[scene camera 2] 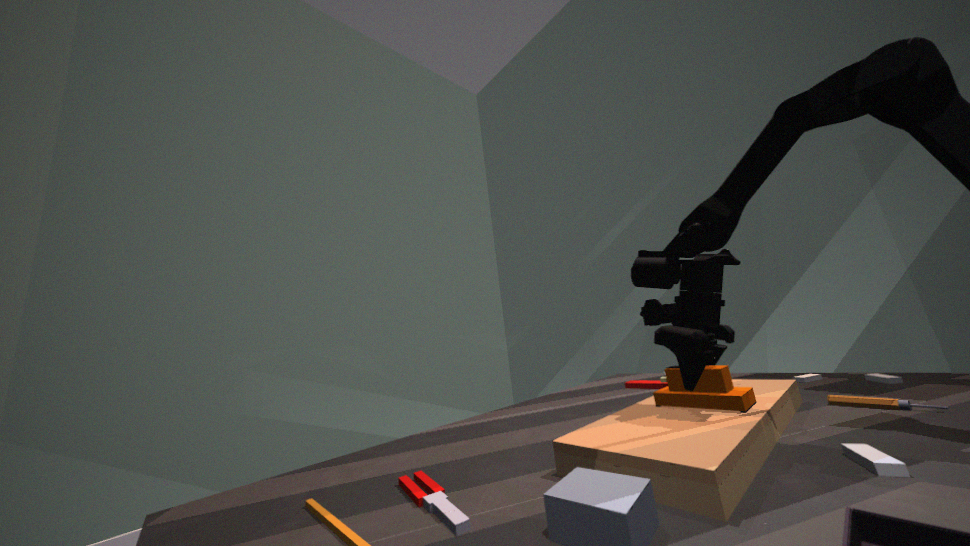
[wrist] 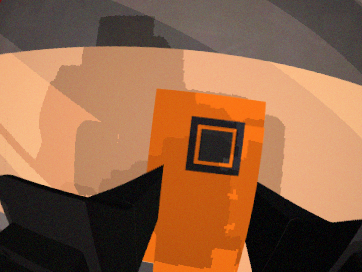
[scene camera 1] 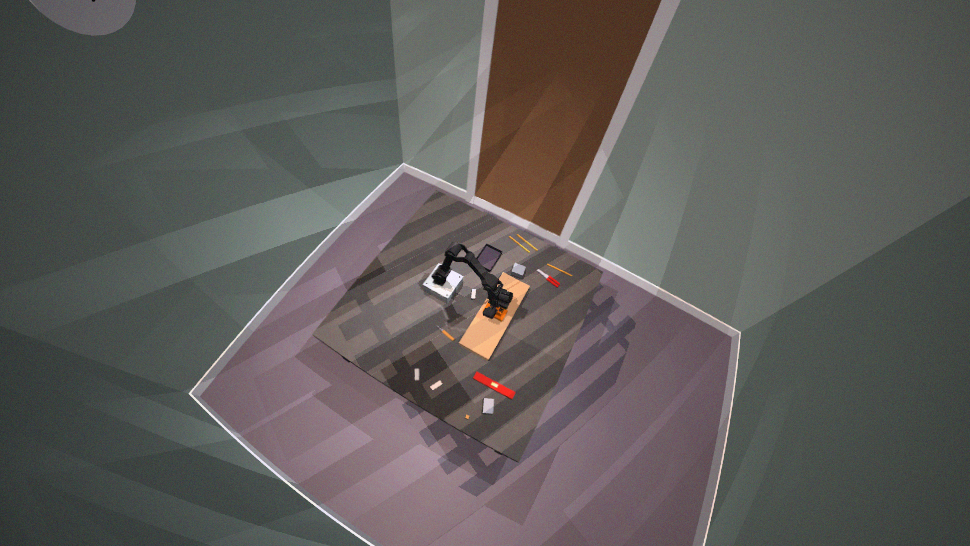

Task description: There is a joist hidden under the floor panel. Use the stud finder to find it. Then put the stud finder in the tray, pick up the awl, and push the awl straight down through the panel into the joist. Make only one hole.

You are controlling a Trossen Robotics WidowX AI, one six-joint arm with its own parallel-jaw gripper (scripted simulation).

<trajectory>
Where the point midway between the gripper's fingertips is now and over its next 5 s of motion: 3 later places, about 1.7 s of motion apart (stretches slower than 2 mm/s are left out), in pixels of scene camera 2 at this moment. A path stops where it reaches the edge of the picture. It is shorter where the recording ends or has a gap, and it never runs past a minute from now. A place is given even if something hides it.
The gripper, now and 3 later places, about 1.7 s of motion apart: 693, 388; 667, 401; 641, 415; 672, 398
</trajectory>
